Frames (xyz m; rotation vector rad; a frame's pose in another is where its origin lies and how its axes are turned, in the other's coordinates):
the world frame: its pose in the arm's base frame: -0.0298 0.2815 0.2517 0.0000 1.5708 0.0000
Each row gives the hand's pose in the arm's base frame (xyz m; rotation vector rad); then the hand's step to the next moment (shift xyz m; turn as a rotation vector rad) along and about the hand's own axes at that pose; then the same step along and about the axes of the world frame.
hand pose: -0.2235 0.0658 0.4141 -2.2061 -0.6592 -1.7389
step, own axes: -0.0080 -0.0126 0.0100 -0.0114 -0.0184 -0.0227
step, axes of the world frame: 0.0112 0.0140 0.0008 0.0067 0.0032 -0.0305
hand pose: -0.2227 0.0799 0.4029 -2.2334 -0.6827 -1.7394
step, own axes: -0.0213 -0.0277 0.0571 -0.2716 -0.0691 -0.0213
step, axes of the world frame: 0.0386 0.0451 0.0310 0.2614 -0.0093 -0.1029
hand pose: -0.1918 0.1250 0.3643 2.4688 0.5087 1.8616
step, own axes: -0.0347 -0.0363 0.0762 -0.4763 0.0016 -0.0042
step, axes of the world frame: 0.0621 0.0396 0.0539 0.4437 -0.1264 -0.1185
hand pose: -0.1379 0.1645 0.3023 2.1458 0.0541 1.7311
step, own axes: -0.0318 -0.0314 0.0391 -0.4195 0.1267 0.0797
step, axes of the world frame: 0.0462 0.0102 0.0359 0.3653 -0.2497 -0.0510
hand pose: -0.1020 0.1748 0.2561 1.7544 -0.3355 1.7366
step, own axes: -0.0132 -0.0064 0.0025 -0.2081 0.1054 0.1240
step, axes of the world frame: 0.0142 0.0001 0.0045 0.1637 -0.2066 0.0170
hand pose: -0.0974 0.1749 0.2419 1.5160 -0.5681 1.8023
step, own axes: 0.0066 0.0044 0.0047 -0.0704 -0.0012 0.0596
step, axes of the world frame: -0.0079 -0.0047 -0.0006 0.0555 -0.0584 0.0450
